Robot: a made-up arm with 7 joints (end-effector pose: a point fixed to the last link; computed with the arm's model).
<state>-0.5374 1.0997 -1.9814 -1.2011 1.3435 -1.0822 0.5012</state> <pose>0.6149 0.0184 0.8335 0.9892 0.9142 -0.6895</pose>
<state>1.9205 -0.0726 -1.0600 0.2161 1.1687 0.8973 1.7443</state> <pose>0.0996 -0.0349 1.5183 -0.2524 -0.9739 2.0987</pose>
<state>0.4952 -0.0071 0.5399 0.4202 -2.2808 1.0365 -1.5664</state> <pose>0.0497 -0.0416 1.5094 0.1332 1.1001 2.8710</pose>
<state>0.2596 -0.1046 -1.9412 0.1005 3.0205 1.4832 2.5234</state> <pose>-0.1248 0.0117 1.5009 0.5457 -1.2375 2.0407</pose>
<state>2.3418 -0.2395 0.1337 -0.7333 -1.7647 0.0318 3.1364</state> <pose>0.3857 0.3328 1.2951 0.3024 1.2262 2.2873</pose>
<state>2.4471 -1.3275 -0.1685 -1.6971 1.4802 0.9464 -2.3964</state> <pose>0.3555 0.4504 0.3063 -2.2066 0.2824 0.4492</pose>
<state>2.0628 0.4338 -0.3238 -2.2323 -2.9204 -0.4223 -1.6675</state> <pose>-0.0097 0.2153 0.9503 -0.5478 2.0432 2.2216</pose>
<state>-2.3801 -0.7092 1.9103 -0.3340 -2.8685 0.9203 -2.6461</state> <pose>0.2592 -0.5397 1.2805 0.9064 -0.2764 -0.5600</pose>
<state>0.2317 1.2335 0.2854 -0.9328 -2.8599 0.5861 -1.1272</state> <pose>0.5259 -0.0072 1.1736 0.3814 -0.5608 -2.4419</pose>
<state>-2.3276 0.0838 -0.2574 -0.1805 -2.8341 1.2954 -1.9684</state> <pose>0.0770 -0.0892 1.4829 1.2835 0.5239 1.0782</pose>
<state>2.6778 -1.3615 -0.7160 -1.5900 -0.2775 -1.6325 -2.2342</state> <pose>0.3579 0.3725 0.4165 1.4924 -0.6755 -0.8221</pose>
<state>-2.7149 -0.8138 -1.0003 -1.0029 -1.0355 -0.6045 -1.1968</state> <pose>0.7020 -0.0241 0.9139 -0.9914 1.4735 0.3861</pose>
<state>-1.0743 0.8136 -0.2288 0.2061 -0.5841 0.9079 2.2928</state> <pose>0.2347 0.6770 1.1546 -1.6808 0.0127 -0.2235</pose>
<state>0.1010 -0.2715 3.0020 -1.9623 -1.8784 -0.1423 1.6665</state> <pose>0.1916 0.0573 0.9858 -1.8296 0.0348 -2.2694</pose>
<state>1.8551 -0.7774 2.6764 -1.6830 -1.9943 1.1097 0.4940</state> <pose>0.1152 0.0223 1.1179 -0.9488 -1.2708 1.6587</pose>
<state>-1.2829 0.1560 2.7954 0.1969 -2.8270 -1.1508 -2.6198</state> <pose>-0.0322 -0.0483 1.4638 1.1891 1.3820 -2.0027</pose>
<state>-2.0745 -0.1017 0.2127 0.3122 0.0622 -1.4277 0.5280</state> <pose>-0.0009 -0.0733 1.4409 1.0095 -0.2389 1.2393</pose>
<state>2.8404 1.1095 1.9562 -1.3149 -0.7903 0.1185 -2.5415</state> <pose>-0.4557 -0.5328 0.7186 1.8996 0.3874 -0.1724</pose>
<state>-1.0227 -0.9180 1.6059 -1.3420 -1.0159 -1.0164 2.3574</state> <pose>-0.5708 -0.2215 0.8714 2.3365 -1.3910 -0.5984</pose>
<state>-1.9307 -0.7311 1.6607 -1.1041 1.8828 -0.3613 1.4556</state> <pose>-0.1801 -0.5631 1.1346 -1.2332 -0.5807 2.2216</pose>
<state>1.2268 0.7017 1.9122 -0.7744 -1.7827 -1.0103 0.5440</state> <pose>0.3887 -0.3672 1.1688 -0.4039 0.3664 -1.3515</pose>
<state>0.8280 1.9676 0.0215 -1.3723 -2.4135 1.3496 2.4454</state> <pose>0.4432 -0.3934 0.7816 -0.8585 0.1704 -0.6934</pose>
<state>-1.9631 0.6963 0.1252 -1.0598 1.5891 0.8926 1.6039</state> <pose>-0.0766 0.1283 1.3850 -0.3186 1.0466 -1.1803</pose>
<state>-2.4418 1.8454 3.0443 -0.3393 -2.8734 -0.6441 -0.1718</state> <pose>-0.6726 0.5003 0.2895 -2.1818 0.6633 1.6454</pose>
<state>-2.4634 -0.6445 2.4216 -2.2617 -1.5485 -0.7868 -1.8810</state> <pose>-0.1076 -0.1984 0.8511 2.5155 0.7345 -1.0870</pose>
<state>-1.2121 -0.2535 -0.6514 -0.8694 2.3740 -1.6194 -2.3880</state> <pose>-0.0772 -0.4161 1.2618 -0.9277 -0.5162 0.9466</pose>
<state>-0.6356 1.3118 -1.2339 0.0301 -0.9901 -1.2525 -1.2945</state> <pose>0.6513 0.4738 0.8199 2.2040 -0.6802 1.8889</pose>
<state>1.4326 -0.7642 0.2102 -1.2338 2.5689 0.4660 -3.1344</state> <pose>-0.0537 0.7589 0.7473 -1.8317 -1.1987 -0.6578</pose>
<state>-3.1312 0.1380 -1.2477 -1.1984 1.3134 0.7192 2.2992</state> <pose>0.0295 0.3449 1.2799 -1.3806 0.3153 0.7754</pose>
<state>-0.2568 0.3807 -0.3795 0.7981 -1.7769 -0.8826 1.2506</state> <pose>0.4567 0.1995 1.2220 0.7794 1.6403 0.5886</pose>
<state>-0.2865 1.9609 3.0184 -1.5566 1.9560 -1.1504 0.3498</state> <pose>0.3186 0.0969 0.1003 0.6298 2.6461 -0.9803</pose>
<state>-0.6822 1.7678 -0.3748 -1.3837 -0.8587 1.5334 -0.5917</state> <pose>0.5133 0.3925 0.8367 -0.7312 2.0654 2.0005</pose>
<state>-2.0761 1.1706 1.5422 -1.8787 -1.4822 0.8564 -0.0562</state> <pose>-0.5137 0.0914 0.6981 -2.4909 -1.1928 0.6627</pose>
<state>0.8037 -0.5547 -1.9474 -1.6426 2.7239 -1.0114 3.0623</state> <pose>-0.3929 -0.0579 1.0822 -0.7938 -0.6104 1.2634</pose>
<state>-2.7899 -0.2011 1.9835 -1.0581 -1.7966 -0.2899 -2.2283</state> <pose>-0.0770 -0.3535 1.2806 1.2220 0.6660 -1.1442</pose>
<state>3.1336 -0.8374 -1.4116 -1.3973 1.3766 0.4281 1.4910</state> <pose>0.4933 0.3868 0.9211 -0.7970 1.6785 2.1983</pose>
